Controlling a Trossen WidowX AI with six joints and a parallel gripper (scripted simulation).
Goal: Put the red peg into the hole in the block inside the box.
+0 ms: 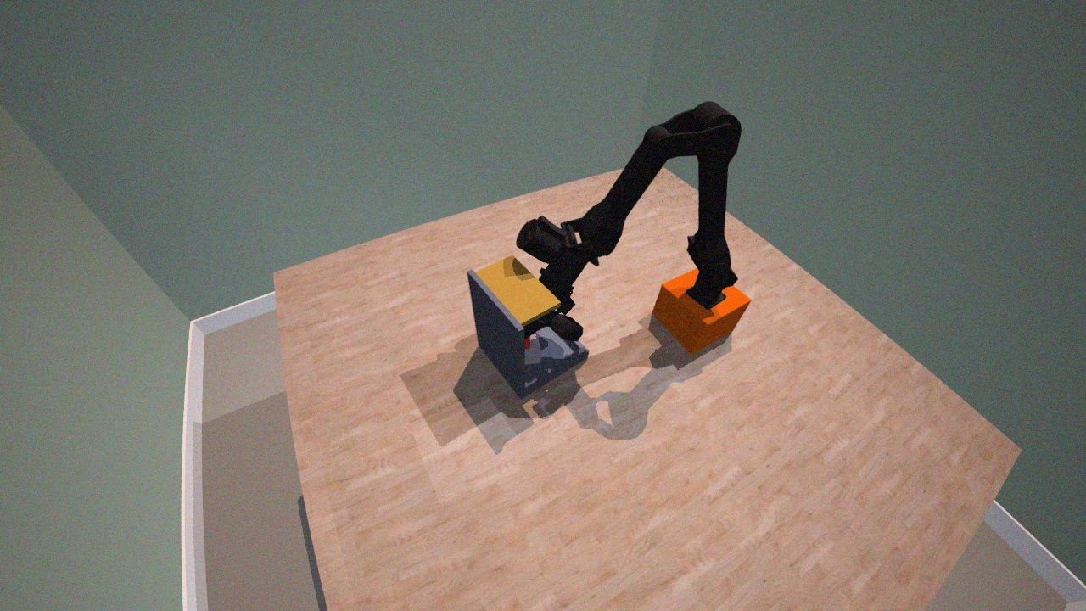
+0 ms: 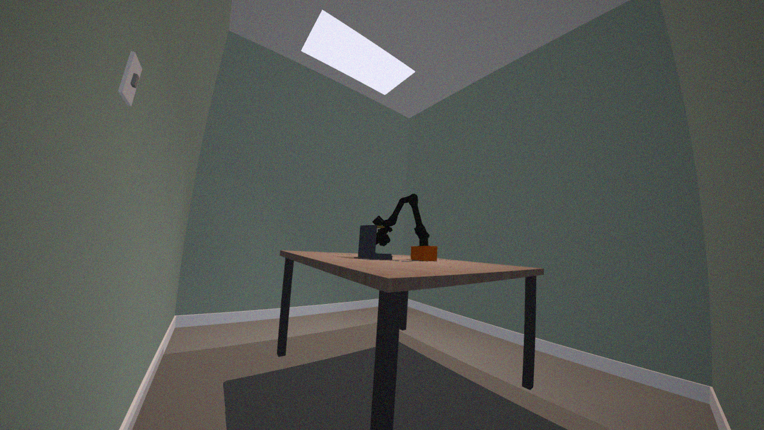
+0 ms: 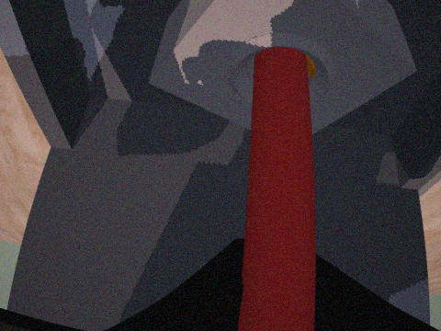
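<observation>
The red peg lies 30 mm behind my gripper tip and 10 mm below it. Round my gripper tip: yellow roof (10 mm behind, 10 mm to the right, 130 mm above).
</observation>
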